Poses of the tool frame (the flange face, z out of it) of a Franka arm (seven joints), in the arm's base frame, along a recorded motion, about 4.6 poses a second.
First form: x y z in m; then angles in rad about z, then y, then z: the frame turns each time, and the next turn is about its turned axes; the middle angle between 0 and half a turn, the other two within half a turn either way.
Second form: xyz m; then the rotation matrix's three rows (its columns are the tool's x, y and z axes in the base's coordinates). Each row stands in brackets. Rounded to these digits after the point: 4 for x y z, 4 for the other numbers.
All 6 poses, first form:
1: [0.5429 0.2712 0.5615 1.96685 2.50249 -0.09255]
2: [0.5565 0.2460 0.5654 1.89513 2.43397 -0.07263]
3: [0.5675 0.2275 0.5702 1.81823 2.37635 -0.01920]
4: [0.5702 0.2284 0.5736 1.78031 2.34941 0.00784]
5: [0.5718 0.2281 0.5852 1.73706 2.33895 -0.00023]
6: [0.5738 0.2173 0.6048 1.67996 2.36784 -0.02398]
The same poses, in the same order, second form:
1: [0.5429 0.2712 0.5615], [[0.3936 -0.8900 -0.2301], [-0.7017 -0.4526 0.5503], [-0.5939 -0.0551 -0.8026]]
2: [0.5565 0.2460 0.5654], [[0.3103 -0.9278 -0.2071], [-0.6953 -0.3701 0.6161], [-0.6483 -0.0472 -0.7599]]
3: [0.5675 0.2275 0.5702], [[0.1952 -0.9660 -0.1697], [-0.6944 -0.2583 0.6716], [-0.6926 -0.0133 -0.7212]]
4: [0.5702 0.2284 0.5736], [[0.1384 -0.9792 -0.1481], [-0.6885 -0.2026 0.6963], [-0.7119 0.0056 -0.7023]]
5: [0.5718 0.2281 0.5852], [[0.1152 -0.9862 -0.1190], [-0.6852 -0.1657 0.7093], [-0.7192 -0.0002 -0.6948]]
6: [0.5738 0.2173 0.6048], [[0.1017 -0.9919 -0.0761], [-0.7082 -0.1260 0.6947], [-0.6986 -0.0168 -0.7153]]
